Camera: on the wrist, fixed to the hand. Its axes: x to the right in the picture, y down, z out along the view.
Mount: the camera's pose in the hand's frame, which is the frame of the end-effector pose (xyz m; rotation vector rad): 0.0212 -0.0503 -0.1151 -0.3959 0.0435 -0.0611
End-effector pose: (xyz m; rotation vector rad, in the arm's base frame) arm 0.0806 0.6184 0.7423 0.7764 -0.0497 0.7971
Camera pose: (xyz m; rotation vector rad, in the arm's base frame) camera 0.1014 0.6834 0.6348 0.3841 -0.1399 0.7165
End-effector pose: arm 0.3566 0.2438 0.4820 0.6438 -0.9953 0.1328
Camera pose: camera 0.4727 0.2638 0.4336 0.3066 -0.9254 -0.1029
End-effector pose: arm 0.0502 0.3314 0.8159 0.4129 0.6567 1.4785
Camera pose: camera 0.0157 0.3330 0.6933 0.0546 0.3924 1.5192
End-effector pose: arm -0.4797 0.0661 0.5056 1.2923 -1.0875 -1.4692
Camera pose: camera -0.3699 0.0502 0.4429 1.0764 -0.6877 -1.5973
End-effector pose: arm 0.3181 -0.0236 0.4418 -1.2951 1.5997 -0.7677
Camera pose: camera 0.2318 -0.0654 0.5257 -1.6218 1.8154 -0.5326
